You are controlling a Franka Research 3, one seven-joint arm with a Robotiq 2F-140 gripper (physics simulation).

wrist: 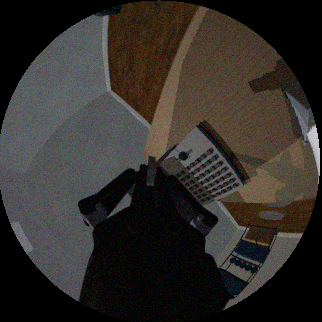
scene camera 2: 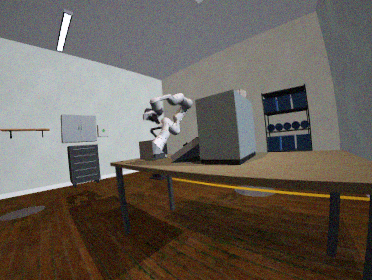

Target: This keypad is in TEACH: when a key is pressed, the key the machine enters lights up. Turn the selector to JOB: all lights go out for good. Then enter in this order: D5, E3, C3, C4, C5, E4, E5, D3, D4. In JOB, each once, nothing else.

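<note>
The keypad (scene camera 2: 186, 151) (wrist: 199, 142) is a sloped grey panel on the table. In the wrist view it lies right of the fingertips, with rows of small dark keys (wrist: 210, 172) and a dark round selector knob (wrist: 183, 155) near its upper left part. No key looks lit; labels and the selector's setting are too blurred to read. My gripper (scene camera 2: 154, 120) (wrist: 150, 162) is shut and empty. It is raised above the table, apart from the keypad. In the wrist view its fingers and a grey block near the tips hide the panel's left edge and some keys.
A tall grey cabinet (scene camera 2: 225, 127) stands on the wooden table (scene camera 2: 295, 167) right beside the keypad in the scene view. A low grey box (scene camera 2: 146, 150) stands near the arm's base. A shelf rack (scene camera 2: 266, 120) and a drawer unit (scene camera 2: 84, 164) stand farther off.
</note>
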